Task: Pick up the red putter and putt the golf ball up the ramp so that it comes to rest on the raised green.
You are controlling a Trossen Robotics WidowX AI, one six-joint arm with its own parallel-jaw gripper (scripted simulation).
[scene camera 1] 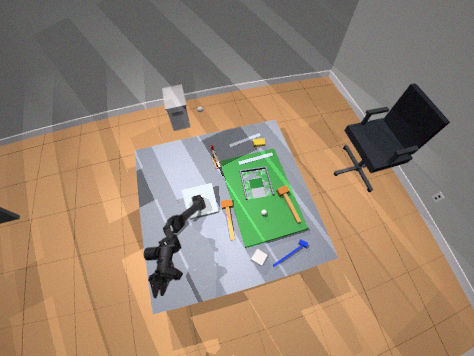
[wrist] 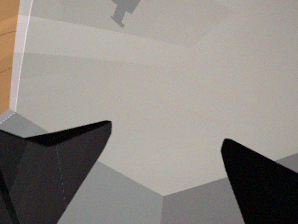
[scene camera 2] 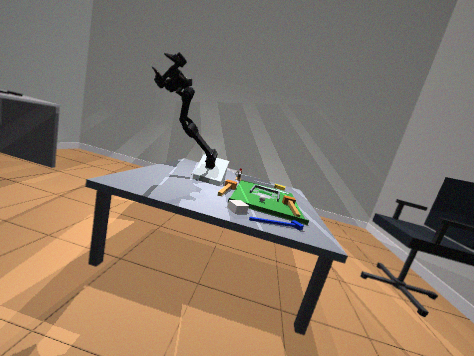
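Observation:
There's a green mat (scene camera 1: pixel 254 227), and I can see the mat at (scene camera 2: pixel 242 191) too. As for my gripper (scene camera 1: pixel 158 297), it's open and holding nothing, and the wrist view shows my gripper (wrist: pixel 165 135) as well.

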